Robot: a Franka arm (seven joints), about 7 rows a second.
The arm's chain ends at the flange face. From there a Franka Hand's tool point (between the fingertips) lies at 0.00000 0.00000 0.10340 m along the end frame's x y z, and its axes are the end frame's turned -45 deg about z.
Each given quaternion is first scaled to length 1.
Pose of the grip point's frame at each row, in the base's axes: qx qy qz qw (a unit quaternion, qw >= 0); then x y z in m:
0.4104, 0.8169, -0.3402, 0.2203, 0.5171, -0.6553, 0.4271
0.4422, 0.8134, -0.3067, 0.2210, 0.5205, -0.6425, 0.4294
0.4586, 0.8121, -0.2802, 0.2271, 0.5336, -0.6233, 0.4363
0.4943, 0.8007, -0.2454, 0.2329, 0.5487, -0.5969, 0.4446
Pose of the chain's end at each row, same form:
0.6918, 0.5977, -0.2300, 0.3337, 0.5088, -0.5791, 0.4965
0.7198, 0.5822, -0.1988, 0.3215, 0.5114, -0.5707, 0.5032
0.7345, 0.5748, -0.1720, 0.3171, 0.5220, -0.5547, 0.5128
0.7631, 0.5506, -0.1376, 0.3091, 0.5352, -0.5325, 0.5243

